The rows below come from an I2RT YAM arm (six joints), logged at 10 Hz.
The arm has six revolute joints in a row. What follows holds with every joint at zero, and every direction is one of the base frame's. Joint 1 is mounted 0.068 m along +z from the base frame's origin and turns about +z. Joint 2 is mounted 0.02 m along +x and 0.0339 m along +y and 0.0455 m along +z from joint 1 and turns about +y. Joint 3 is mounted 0.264 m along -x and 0.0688 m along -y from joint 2 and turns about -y. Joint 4 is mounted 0.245 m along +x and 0.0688 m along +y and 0.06 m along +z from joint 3 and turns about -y. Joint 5 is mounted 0.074 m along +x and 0.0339 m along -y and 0.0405 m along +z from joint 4 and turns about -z. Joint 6 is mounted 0.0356 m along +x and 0.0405 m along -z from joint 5 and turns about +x. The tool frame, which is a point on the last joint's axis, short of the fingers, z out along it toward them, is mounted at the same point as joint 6; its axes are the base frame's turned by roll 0, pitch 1.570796 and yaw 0 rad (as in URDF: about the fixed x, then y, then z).
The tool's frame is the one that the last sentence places.
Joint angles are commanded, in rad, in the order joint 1, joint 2, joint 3, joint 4, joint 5, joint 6. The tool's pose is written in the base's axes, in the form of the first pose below.
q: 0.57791 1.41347 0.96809 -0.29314 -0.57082 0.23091
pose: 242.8 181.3 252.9; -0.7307 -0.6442 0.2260; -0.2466 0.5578 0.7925; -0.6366 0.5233 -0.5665
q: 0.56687 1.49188 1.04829 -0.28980 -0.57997 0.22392
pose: 262.3 190.1 256.3; -0.7266 -0.6474 0.2300; -0.2423 0.5547 0.7960; -0.6429 0.5226 -0.5599
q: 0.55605 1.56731 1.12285 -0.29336 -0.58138 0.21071
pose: 280.9 197.6 256.5; -0.7231 -0.6494 0.2353; -0.2436 0.5586 0.7928; -0.6463 0.5160 -0.5622
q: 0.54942 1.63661 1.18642 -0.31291 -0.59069 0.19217
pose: 295.7 204.3 252.8; -0.7270 -0.6501 0.2211; -0.2591 0.5579 0.7884; -0.6359 0.5159 -0.5741
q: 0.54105 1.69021 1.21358 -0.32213 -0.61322 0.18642
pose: 305.4 207.4 242.6; -0.7454 -0.6382 0.1926; -0.2710 0.5541 0.7871; -0.6091 0.5345 -0.5859
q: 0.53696 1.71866 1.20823 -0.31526 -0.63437 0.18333
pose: 308.5 208.2 231.8; -0.7591 -0.6295 0.1661; -0.2810 0.5469 0.7886; -0.5873 0.5519 -0.5920
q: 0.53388 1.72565 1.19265 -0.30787 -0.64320 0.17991
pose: 308.1 206.9 225.2; -0.7656 -0.6245 0.1541; -0.2863 0.5453 0.7878; -0.5761 0.5591 -0.5963
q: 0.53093 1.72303 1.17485 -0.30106 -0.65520 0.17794
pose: 306.3 205.0 221.2; -0.7697 -0.6222 0.1431; -0.2892 0.5397 0.7906; -0.5692 0.5672 -0.5953
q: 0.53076 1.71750 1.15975 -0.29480 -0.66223 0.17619
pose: 304.0 203.8 219.0; -0.7705 -0.6227 0.1363; -0.2919 0.5348 0.7930; -0.5667 0.5712 -0.5938
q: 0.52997 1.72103 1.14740 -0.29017 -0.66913 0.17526
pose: 303.0 203.1 214.5; -0.7757 -0.6184 0.1260; -0.2960 0.5329 0.7928; -0.5574 0.5777 -0.5964
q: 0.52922 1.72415 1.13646 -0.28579 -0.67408 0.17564
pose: 302.0 202.4 210.5; -0.7809 -0.6134 0.1180; -0.2986 0.5324 0.7921; -0.5487 0.5833 -0.5989
